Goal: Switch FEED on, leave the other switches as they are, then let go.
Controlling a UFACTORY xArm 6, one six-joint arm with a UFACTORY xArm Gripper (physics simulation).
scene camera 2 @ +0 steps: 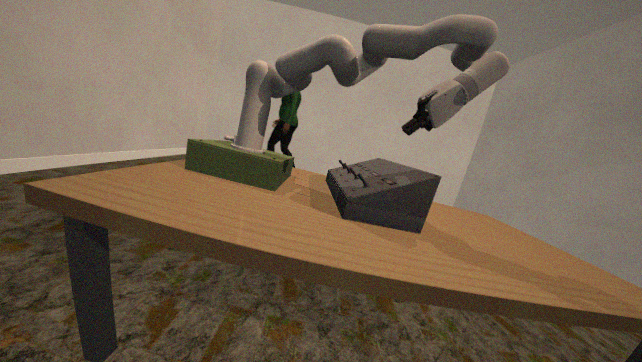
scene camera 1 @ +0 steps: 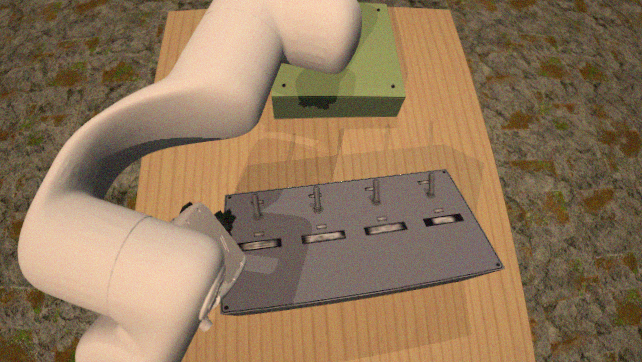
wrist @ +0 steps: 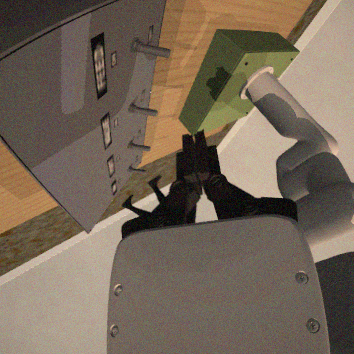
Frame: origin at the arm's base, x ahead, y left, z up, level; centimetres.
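Where they show: gripper, between the fingertips: (scene camera 2: 404, 131) (scene camera 1: 225, 218) (wrist: 196, 144); arm's base, origin of its link: (scene camera 2: 248, 150) (wrist: 254, 81).
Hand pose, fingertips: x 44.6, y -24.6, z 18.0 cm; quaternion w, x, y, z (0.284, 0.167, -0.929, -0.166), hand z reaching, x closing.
Things, the pixels of their top centre, and the offset from my fingertips. "pt": a spot on its surface instead. Level surfaces: height alone.
- FEED lever, centre of its top: (wrist: 160, 57) (scene camera 1: 255, 202) dx -6.6, dy +3.9, dz -14.8 cm
- FEED plate, a spot on its surface: (wrist: 99, 66) (scene camera 1: 257, 245) pt dx +1.5, dy +2.8, dz -15.3 cm
- wooden table, height of its surface: dz -27.9 cm
A dark grey sloped switch panel (scene camera 1: 380, 265) (scene camera 2: 390, 207) (wrist: 40, 115) carries a row of levers and name plates. The FEED lever (scene camera 1: 257, 206) (wrist: 152, 49) is the leftmost in scene camera 1 and the nearest in the wrist view. It leans toward the panel's base-side edge, as do the other levers (scene camera 1: 317, 198) (scene camera 1: 376, 191) (scene camera 1: 430, 184). The FEED plate (scene camera 1: 260, 244) (wrist: 99, 66) is too blurred to read. My gripper (scene camera 2: 409, 127) (wrist: 196, 144) is shut and empty, above the panel and apart from the levers. In scene camera 1 the wrist hides most of it.
A green base box (scene camera 1: 340, 107) (scene camera 2: 235, 165) (wrist: 225, 55) with the arm's foot stands behind the panel on the wooden table (scene camera 1: 430, 90) (scene camera 2: 200, 205). A person in green (scene camera 2: 290, 110) stands in the background beyond the table.
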